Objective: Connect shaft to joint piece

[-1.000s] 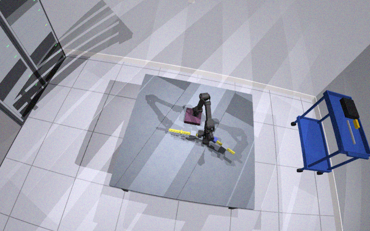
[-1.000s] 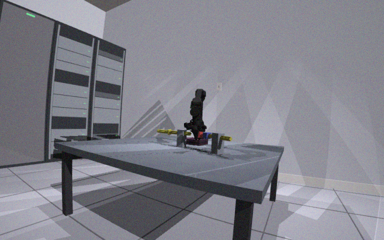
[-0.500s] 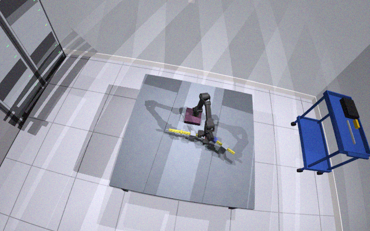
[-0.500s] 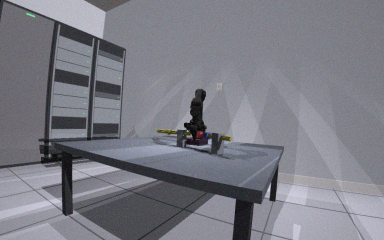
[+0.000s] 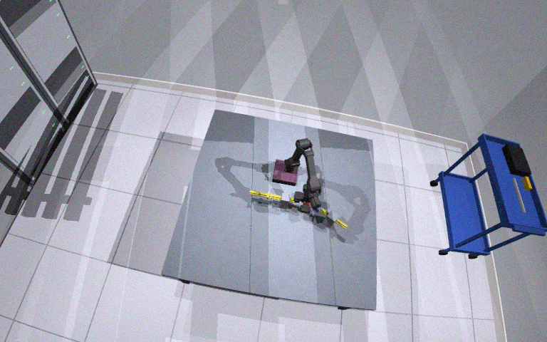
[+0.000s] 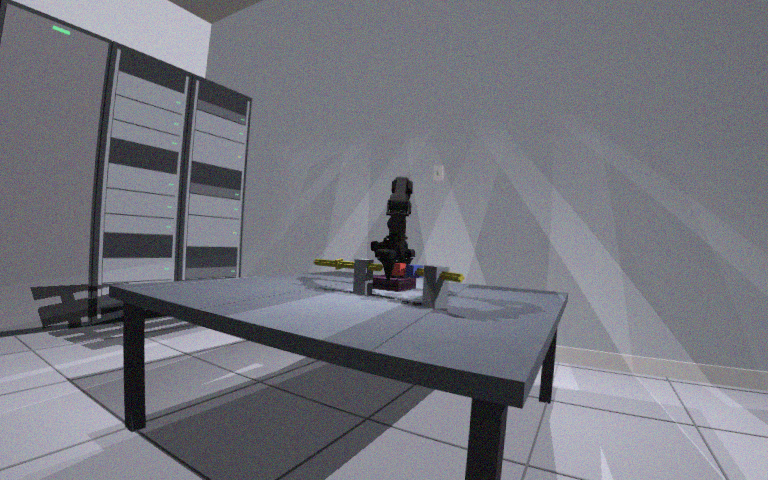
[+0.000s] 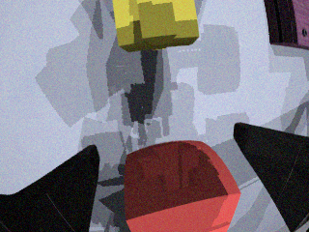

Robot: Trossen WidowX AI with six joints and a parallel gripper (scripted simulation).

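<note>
The red joint piece is 30 mm above my gripper tip and 20 mm to the left of it.
</note>
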